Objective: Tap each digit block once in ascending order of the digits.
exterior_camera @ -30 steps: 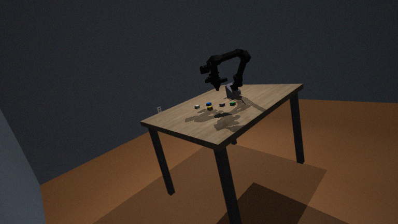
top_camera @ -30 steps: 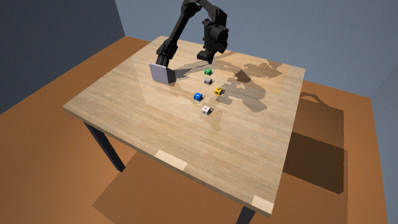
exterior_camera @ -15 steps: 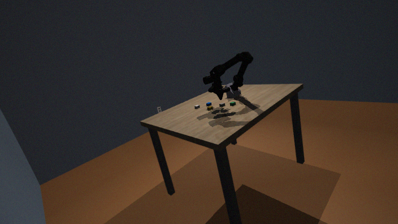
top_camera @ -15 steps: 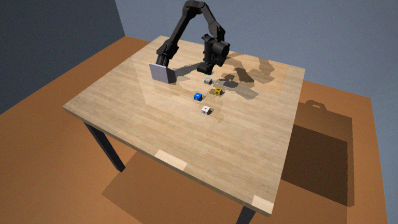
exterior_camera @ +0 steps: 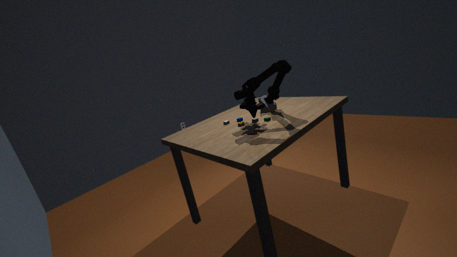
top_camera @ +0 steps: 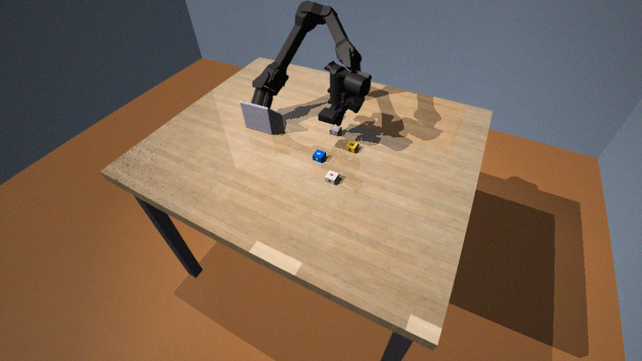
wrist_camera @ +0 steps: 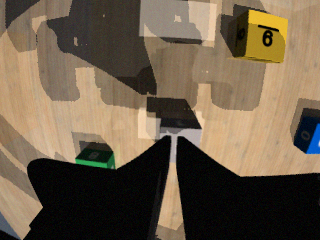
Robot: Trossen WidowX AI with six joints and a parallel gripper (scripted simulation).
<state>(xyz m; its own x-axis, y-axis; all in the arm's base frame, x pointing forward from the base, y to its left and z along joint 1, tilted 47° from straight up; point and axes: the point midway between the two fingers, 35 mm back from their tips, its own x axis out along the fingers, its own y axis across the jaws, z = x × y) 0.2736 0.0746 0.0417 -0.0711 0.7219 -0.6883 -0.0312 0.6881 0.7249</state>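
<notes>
My gripper tip is now 2 cm above the grey block, 1 cm to the left of it and 1 cm past it. The rest, counted from my gripper tip: blue block: 15 cm to the right, 2 cm below; green block: 7 cm to the left, 5 cm behind, 2 cm below; yellow block: 8 cm ahead, 6 cm to the right, 2 cm below.
</notes>
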